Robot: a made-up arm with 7 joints. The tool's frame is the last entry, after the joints.
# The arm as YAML. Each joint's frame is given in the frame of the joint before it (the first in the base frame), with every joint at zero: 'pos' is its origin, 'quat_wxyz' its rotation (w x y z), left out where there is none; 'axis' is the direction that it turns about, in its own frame. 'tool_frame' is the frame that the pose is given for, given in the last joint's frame.
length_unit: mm
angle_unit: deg
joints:
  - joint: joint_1
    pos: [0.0, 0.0, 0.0]
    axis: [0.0, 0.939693, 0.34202]
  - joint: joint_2
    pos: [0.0, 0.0, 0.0]
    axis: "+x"
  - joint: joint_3
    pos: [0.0, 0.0, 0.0]
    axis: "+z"
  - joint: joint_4
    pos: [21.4, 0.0, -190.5]
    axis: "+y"
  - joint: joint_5
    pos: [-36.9, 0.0, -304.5]
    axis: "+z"
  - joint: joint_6
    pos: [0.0, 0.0, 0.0]
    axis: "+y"
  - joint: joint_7
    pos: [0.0, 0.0, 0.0]
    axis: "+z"
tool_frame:
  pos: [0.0, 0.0, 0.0]
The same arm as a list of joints. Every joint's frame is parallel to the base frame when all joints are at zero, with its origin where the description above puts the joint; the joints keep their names.
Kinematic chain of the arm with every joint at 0, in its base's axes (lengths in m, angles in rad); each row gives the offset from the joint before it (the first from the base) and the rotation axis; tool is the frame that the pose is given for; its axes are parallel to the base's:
joint_1: xyz 0 0 0 axis 0 0.9397 0.342
joint_2: xyz 0 0 0 axis +x
joint_3: xyz 0 0 0 axis +z
joint_4: xyz 0.0214 0 -0.1905 axis +y
joint_5: xyz -0.0369 0 -0.3045 axis +z
joint_6: xyz 0 0 0 axis +y
joint_7: xyz 0 0 0 axis +z
tool: xyz 0 0 0

